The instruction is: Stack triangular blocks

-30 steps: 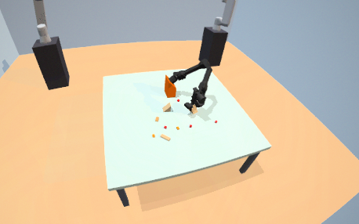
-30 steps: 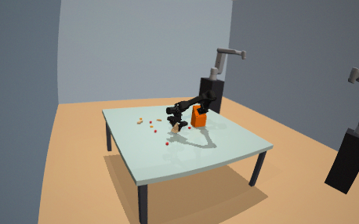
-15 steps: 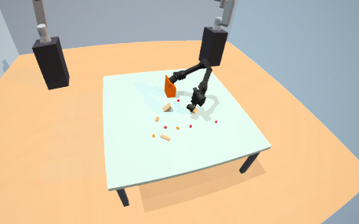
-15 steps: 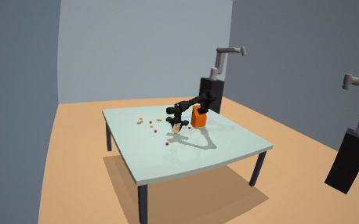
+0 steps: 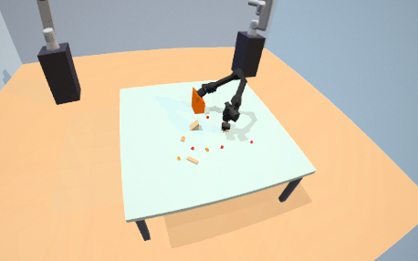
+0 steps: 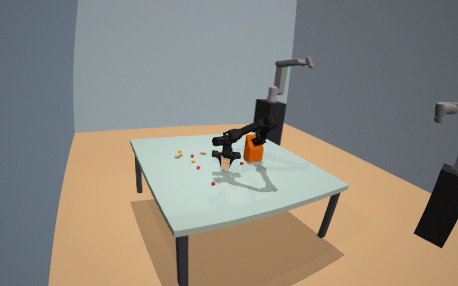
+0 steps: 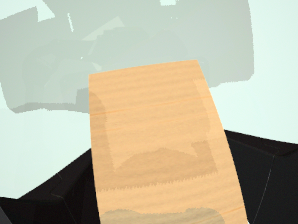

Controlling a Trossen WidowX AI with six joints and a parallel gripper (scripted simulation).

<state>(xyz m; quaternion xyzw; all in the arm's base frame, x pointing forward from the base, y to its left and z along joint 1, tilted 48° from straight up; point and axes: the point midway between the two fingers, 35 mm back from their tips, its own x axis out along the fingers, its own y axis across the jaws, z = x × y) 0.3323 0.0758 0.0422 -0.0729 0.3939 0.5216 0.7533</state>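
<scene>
The tan triangular block lies 1 cm to the right of my gripper tip and 1 cm above it. The rest, counted from my gripper tip: flat wooden bar: 33 cm to the right, 19 cm ahead, 2 cm below.
</scene>
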